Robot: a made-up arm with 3 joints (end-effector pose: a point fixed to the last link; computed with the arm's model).
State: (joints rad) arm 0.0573 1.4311 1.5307
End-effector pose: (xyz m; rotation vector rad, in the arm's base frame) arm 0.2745 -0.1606 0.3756 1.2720 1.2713 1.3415
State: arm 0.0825 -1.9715 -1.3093
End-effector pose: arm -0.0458 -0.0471 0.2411 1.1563 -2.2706 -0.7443
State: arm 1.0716 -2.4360 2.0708
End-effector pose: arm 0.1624 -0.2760 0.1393 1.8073 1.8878 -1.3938
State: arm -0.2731 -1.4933 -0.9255
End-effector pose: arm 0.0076 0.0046 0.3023 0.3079 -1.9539 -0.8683
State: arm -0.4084 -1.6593 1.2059
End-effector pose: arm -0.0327 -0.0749 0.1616 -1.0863 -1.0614 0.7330
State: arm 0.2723 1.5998 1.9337
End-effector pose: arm 0.3037 -0.1404 0.3261 1.5828 1.5351 1.5741
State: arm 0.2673 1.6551 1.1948
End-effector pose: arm 0.2793 -0.0927 0.3558 0.9552 1.6037 1.0582
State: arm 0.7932 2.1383 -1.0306
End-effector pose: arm 0.1417 0.0015 0.1399 -1.4379 0.9968 -0.0596
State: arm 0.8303 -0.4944 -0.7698
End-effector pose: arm -0.0405 -0.0726 0.3456 0.2035 -0.9983 0.3388
